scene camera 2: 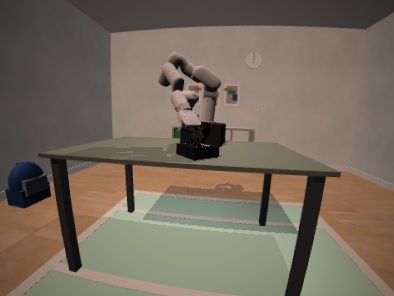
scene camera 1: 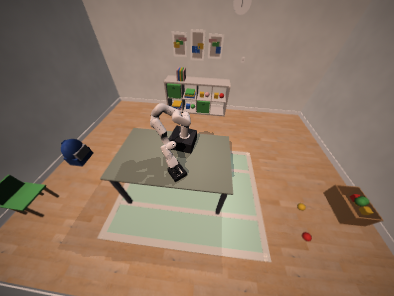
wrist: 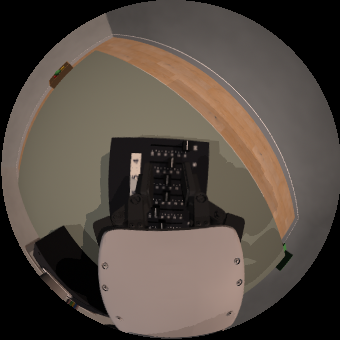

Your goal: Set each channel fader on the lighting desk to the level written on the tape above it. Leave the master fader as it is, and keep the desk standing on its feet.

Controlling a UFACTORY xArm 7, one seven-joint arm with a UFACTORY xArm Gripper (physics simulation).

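Places are measured from the arm's base along level axes (x ahead, y left, z up), in millimetres.
Pixels of known places: gripper, between the fingertips: [scene camera 2: 199, 140] [scene camera 1: 177, 172] [wrist: 166, 170]; arm's base, origin of its link: [scene camera 2: 206, 122] [scene camera 1: 184, 135].
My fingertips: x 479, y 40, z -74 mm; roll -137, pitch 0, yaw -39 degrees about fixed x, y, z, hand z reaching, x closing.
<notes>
For each thing: its top centre in the pictures, then the offset to it from my fingertips. Level surfaces: height alone.
- black lighting desk, centre of its top: [wrist: 154, 197] [scene camera 2: 197, 142] [scene camera 1: 176, 170] dy -16, dx -34, dz -15 mm
- master fader, centre of its top: [wrist: 186, 144] dy +9, dx +41, dz -15 mm
- grey-green table, height of its surface: dz -84 mm
The black lighting desk [scene camera 1: 177, 176] [scene camera 2: 198, 152] [wrist: 119, 165] stands on the table near its front edge, apparently level. In the wrist view, white tape [wrist: 135, 169] shows a 4 at its top end and a partly shadowed 5 below; the rest is hidden. The master fader [wrist: 186, 145] is at the right end of the topmost slot. Below it are channel faders, including the nearest one [wrist: 172, 162], another [wrist: 167, 179], a third [wrist: 166, 196] and one further left [wrist: 155, 212]. My gripper [wrist: 166, 170] is partly open and empty, its fingers over the channel rows and hiding some marks.
The grey-green table [scene camera 1: 212, 160] [scene camera 2: 125, 149] [wrist: 75, 125] carries the arm's black base [scene camera 1: 181, 141] [scene camera 2: 217, 134] [wrist: 67, 260] behind the desk. In scene camera 1, a white shelf unit [scene camera 1: 197, 81] stands by the back wall and a brown box [scene camera 1: 345, 211] stands at the right.
</notes>
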